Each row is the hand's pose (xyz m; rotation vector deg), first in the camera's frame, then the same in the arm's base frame.
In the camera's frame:
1: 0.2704 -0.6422 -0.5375 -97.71 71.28 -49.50
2: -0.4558 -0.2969 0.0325 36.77 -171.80 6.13
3: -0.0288 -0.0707 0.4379 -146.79 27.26 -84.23
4: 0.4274 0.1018 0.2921 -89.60 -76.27 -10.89
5: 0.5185 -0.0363 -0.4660 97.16 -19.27 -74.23
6: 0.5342 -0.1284 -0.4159 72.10 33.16 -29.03
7: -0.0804 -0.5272 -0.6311 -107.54 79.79 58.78
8: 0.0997 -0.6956 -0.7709 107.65 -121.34 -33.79
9: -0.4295 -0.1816 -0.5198 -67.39 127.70 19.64
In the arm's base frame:
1: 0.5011 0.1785 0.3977 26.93 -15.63 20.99
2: 0.3071 0.1847 -0.5686 -52.66 9.56 84.28
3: 0.4207 -0.4351 -0.5945 16.53 4.96 -36.67
4: 0.3192 -0.7517 -0.2090 86.68 -73.85 -84.28
5: 0.0899 -0.3360 0.4047 -111.22 -64.07 -51.23
6: 0.1953 -0.3264 0.3987 -107.49 -11.39 -121.16
7: 0.2718 0.4058 0.1957 -29.82 -83.24 28.33
8: 0.3900 0.4456 0.4502 -67.26 -32.61 29.01
9: -0.0509 0.4043 -0.1910 -24.72 -40.05 71.53

